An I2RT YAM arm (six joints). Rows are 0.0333 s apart.
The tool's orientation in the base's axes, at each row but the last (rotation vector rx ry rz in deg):
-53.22 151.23 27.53
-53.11 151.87 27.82
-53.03 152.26 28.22
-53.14 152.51 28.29
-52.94 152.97 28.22
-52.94 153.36 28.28
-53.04 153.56 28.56
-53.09 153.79 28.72
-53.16 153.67 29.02
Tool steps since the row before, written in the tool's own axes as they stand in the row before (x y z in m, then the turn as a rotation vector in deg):
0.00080 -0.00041 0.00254 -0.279 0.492 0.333
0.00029 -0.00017 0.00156 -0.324 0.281 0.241
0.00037 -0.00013 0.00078 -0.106 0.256 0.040
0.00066 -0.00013 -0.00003 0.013 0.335 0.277
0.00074 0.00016 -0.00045 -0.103 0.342 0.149
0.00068 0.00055 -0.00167 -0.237 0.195 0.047
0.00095 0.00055 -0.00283 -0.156 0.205 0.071
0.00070 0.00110 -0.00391 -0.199 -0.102 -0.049
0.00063 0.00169 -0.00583 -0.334 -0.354 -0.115
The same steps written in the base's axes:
0.00010 0.00029 -0.00268 -0.053 0.648 -0.088
0.00014 0.00035 -0.00155 0.101 0.480 -0.034
-0.00008 0.00002 -0.00087 -0.078 0.262 0.060
-0.00042 -0.00047 -0.00024 -0.183 0.351 -0.179
-0.00073 -0.00046 0.00018 -0.118 0.368 -0.020
-0.00110 -0.00063 0.00140 0.063 0.291 0.086
-0.00145 -0.00124 0.00236 -0.002 0.264 0.038
-0.00173 -0.00113 0.00356 0.210 0.013 0.090
-0.00229 -0.00145 0.00547 0.465 -0.125 0.136

